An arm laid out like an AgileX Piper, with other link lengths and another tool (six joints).
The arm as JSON. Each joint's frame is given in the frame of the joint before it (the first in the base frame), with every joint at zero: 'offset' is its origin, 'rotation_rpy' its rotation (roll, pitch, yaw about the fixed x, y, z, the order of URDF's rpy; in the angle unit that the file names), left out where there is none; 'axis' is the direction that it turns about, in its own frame. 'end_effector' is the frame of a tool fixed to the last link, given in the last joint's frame.
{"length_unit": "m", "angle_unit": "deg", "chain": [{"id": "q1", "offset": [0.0, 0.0, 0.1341], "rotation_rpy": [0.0, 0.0, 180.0], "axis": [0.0, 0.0, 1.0]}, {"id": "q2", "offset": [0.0, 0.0, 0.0], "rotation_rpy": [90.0, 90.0, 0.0], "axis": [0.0, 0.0, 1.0]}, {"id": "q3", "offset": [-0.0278, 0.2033, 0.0], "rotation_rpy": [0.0, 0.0, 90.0], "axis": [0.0, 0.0, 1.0]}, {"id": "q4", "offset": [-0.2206, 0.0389, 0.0], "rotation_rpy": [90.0, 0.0, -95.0], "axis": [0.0, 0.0, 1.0]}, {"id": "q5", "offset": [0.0, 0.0, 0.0], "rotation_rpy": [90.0, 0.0, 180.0], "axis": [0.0, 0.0, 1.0]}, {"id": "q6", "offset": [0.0, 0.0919, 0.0], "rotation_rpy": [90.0, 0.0, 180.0], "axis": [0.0, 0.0, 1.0]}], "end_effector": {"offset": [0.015, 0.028, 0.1], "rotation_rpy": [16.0, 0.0, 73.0]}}
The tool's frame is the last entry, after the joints.
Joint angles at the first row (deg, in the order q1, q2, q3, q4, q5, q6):
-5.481, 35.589, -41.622, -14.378, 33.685, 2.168
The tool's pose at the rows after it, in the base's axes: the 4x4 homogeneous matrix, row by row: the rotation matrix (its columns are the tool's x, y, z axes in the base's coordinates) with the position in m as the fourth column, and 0 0 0 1 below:
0.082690 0.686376 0.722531 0.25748; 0.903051 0.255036 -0.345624 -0.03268; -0.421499 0.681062 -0.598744 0.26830; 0 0 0 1
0.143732 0.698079 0.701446 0.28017; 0.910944 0.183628 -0.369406 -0.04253; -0.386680 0.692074 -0.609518 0.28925; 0 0 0 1
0.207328 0.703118 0.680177 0.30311; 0.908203 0.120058 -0.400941 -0.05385; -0.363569 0.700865 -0.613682 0.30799; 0 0 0 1
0.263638 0.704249 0.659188 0.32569; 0.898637 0.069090 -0.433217 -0.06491; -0.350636 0.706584 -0.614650 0.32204; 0 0 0 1
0.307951 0.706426 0.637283 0.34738; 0.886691 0.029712 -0.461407 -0.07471; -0.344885 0.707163 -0.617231 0.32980; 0 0 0 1
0.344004 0.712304 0.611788 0.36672; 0.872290 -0.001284 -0.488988 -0.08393; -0.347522 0.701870 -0.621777 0.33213; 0 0 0 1
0.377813 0.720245 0.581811 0.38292; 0.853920 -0.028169 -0.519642 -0.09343; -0.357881 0.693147 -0.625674 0.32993; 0 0 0 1
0.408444 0.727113 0.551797 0.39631; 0.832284 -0.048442 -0.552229 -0.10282; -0.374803 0.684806 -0.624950 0.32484; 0 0 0 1
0.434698 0.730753 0.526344 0.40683; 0.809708 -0.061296 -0.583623 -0.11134; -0.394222 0.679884 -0.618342 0.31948; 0 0 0 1
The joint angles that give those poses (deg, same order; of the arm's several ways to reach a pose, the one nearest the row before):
-5.481, 44.372, -51.177, -17.341, 36.270, 8.241
-5.479, 52.969, -60.942, -20.631, 38.708, 14.055
-5.483, 61.234, -70.782, -24.048, 41.441, 19.116
-5.480, 69.058, -80.062, -27.107, 44.001, 23.040
-5.480, 76.384, -88.408, -29.550, 46.250, 25.853
-5.481, 83.041, -95.748, -31.725, 48.417, 27.877
-5.482, 88.837, -101.712, -34.180, 50.351, 29.789
-5.482, 93.679, -106.116, -36.982, 51.668, 31.751
-5.481, 97.492, -109.212, -39.851, 52.399, 33.643

